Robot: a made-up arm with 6 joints.
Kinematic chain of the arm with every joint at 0, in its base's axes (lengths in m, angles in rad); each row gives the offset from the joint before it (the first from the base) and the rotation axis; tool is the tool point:
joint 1: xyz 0 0 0.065 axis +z
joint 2: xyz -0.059 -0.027 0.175 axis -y
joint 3: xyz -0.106 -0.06 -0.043 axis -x
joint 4: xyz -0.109 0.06 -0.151 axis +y
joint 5: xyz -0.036 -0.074 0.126 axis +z
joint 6: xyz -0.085 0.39 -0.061 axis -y
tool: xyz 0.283 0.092 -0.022
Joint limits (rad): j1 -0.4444..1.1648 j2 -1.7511..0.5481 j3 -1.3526..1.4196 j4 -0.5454..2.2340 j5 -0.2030..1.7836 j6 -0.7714..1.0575
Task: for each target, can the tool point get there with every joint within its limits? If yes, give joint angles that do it. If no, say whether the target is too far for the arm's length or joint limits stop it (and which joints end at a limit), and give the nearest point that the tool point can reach.
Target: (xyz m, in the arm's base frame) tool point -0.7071 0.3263 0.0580
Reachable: yes | joints -0.1108 -0.1943 -0.1332 -0.1620 1.2234 -0.4935
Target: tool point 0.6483 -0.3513 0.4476
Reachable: no: joint limits stop it (at a limit: joint 1, joint 3, joint 5, joint 6) | nearest point 0.4677 -0.2737 0.4494 | short by 0.197 m
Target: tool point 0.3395 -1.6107 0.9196
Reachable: no: too far | nearest point 0.1750 -0.8364 0.5782 | short by 0.862 m
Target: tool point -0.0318 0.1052 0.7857
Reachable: yes | joints 0.0406 -0.8013 -0.9672 -0.2403 0.3323 0.9072
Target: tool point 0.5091 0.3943 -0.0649
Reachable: no: joint limits stop it (at a limit: joint 1, joint 2, joint 5, joint 6) | nearest point 0.3012 0.3163 -0.0462 | short by 0.223 m
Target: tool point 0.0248 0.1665 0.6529
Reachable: yes | joints 0.2934 -0.9578 -0.3447 0.9559 1.0689 0.6226
